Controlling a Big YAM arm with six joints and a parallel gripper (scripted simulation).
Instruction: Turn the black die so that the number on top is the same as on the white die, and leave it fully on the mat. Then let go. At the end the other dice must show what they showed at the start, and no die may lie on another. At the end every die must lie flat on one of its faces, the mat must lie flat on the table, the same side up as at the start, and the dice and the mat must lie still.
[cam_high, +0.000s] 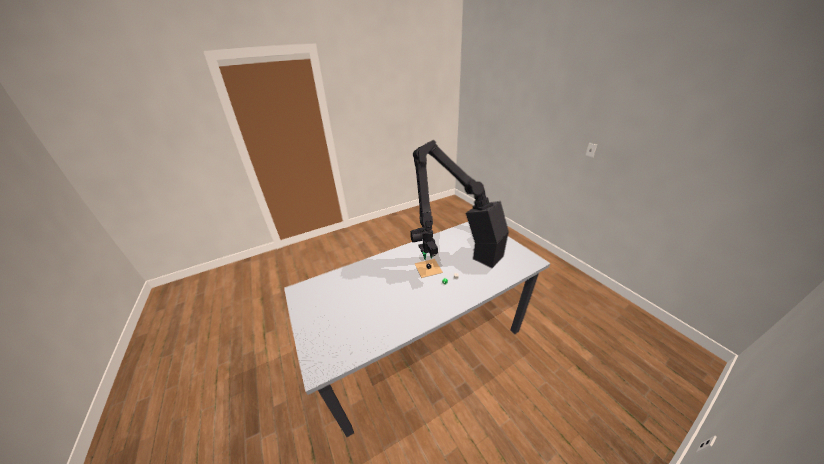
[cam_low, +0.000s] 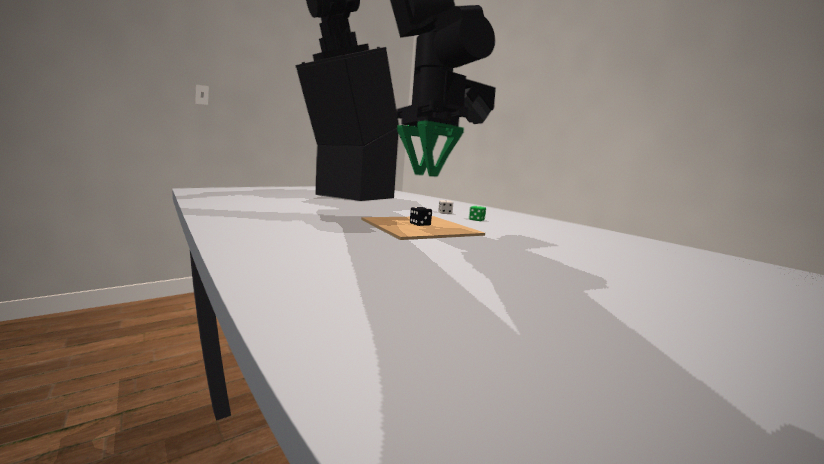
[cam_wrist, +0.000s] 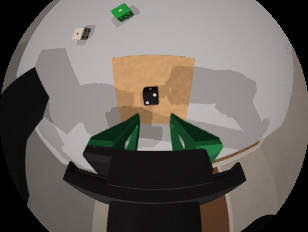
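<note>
Right now the black die is 7 cm below my hand and 1 cm behind it. The rest, counted from my hand: tan mat 9 cm below; then green die 16 cm to the left, 7 cm below, 4 cm behind; then white die 14 cm to the left, 12 cm behind, 7 cm below.
</note>
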